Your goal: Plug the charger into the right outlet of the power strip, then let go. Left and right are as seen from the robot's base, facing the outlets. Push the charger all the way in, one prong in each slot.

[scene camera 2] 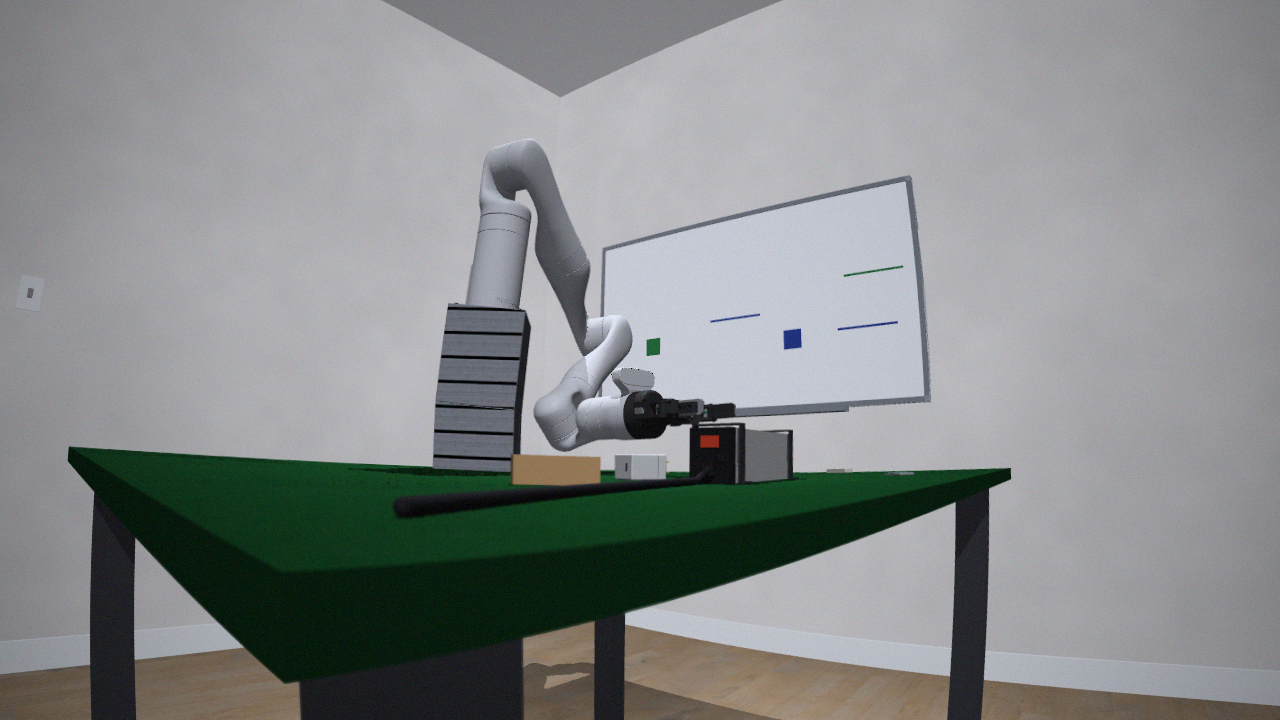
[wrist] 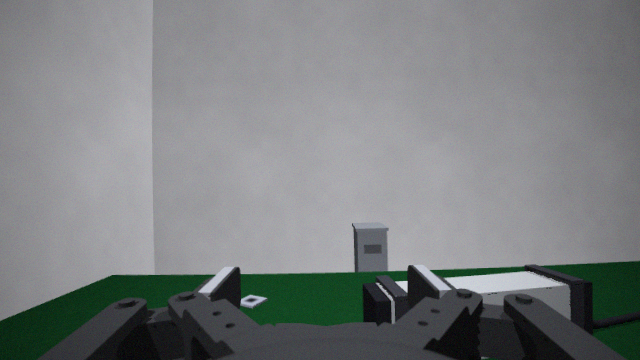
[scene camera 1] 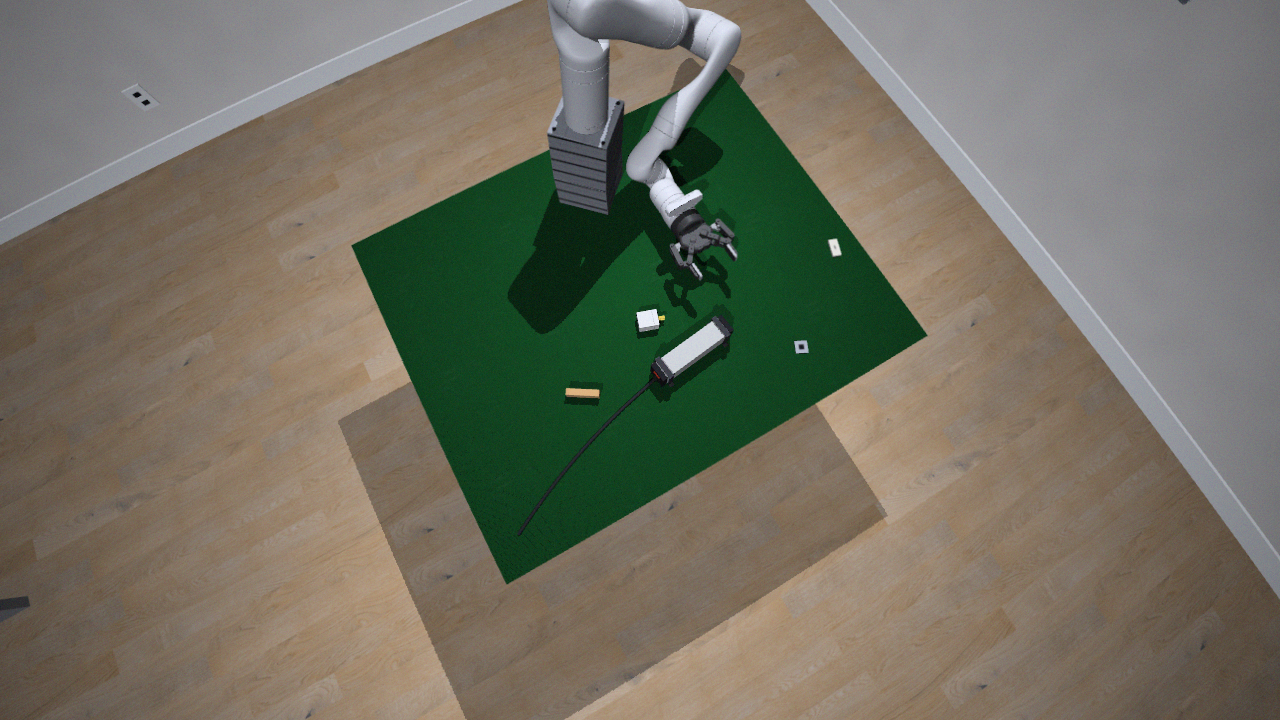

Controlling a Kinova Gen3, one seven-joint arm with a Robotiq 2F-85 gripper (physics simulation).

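Seen in the pictures: gripper, fingertip midpoint: [scene camera 2: 719, 408] [wrist: 324, 285] [scene camera 1: 718, 268]; arm's base at its link origin: [scene camera 2: 491, 315] [scene camera 1: 586, 116].
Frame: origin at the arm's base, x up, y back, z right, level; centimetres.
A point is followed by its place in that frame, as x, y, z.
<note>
The charger [scene camera 1: 648, 320] @[-23.5, -39.4, 3.3] [scene camera 2: 640, 466] @[-24.9, -40.5, 4.9], a small white block, lies on the green table top with its yellow prongs toward the power strip's side. The power strip [scene camera 1: 692, 348] @[-20.9, -50.3, -2.4] [scene camera 2: 767, 454] @[-23.5, -52.2, -3.6] [wrist: 515, 290] @[-21.0, -48.4, 0.1] is a white bar with black ends; its black cable runs from the end with a red switch. The outlet slots cannot be made out in any view. My gripper [scene camera 1: 716, 264] @[-16.7, -37.0, -15.1] [wrist: 324, 285] @[-16.7, -37.0, -15.1] is open and empty. It points level above the table, on the robot's side of the strip and apart from the charger. In the wrist view the strip shows behind the right finger.
An orange-tan block [scene camera 1: 581, 393] @[-24.1, -48.7, 24.1] [scene camera 2: 554, 470] @[-25.3, -49.1, 24.4] lies beyond the charger, left of the black cable [scene camera 1: 583, 446] @[-25.8, -59.7, 28.5]. A small grey square with a dark centre [scene camera 1: 801, 346] @[-26.2, -59.3, -27.2] [wrist: 254, 301] @[-26.2, -58.9, -26.6] and a small white plate [scene camera 1: 834, 247] @[-25.8, -40.2, -47.5] lie toward the table's right edge in scene camera 1.
</note>
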